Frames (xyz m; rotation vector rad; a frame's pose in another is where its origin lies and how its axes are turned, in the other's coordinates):
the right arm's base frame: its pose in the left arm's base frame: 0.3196 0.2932 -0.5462 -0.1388 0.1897 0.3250
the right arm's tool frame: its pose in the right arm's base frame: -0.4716 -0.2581 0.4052 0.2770 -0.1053 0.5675
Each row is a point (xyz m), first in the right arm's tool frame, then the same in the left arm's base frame.
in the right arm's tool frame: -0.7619 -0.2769 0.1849
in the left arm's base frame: -0.2093 -0.8058 0.1259
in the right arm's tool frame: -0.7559 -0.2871 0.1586
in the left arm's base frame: -0.2041 -0.8046 0.0976
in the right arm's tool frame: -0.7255 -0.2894 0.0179
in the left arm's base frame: -0.2152 -0.7661 -0.0407
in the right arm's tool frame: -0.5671 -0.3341 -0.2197
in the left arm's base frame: -0.1357 -0.6448 -0.2907
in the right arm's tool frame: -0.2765 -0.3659 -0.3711
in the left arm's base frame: 0.0386 -0.4241 -0.4619
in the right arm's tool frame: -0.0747 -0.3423 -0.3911
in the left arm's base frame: 0.1456 -0.2521 -0.4870
